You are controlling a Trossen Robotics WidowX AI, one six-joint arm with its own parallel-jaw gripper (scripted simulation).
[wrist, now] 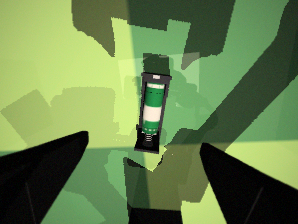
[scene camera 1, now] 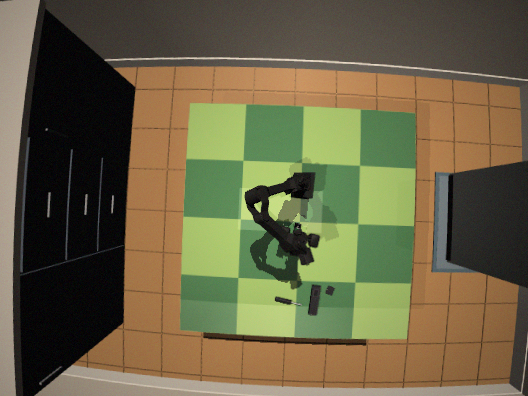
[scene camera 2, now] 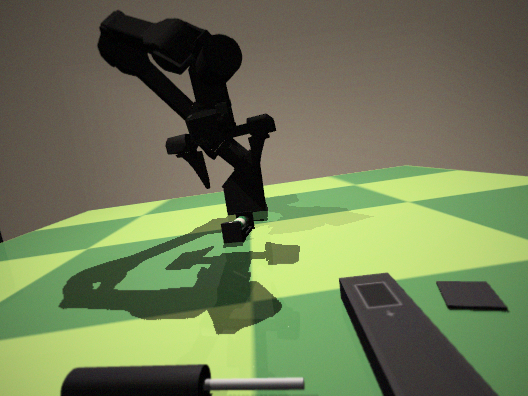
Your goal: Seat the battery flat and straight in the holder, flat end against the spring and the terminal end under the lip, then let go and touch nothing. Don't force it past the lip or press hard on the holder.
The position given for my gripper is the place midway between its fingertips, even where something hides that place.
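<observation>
Battery [wrist: 154, 92]. My gripper [scene camera 2: 232, 183], in the wrist view [wrist: 145, 142]: open, holding nothing.
</observation>
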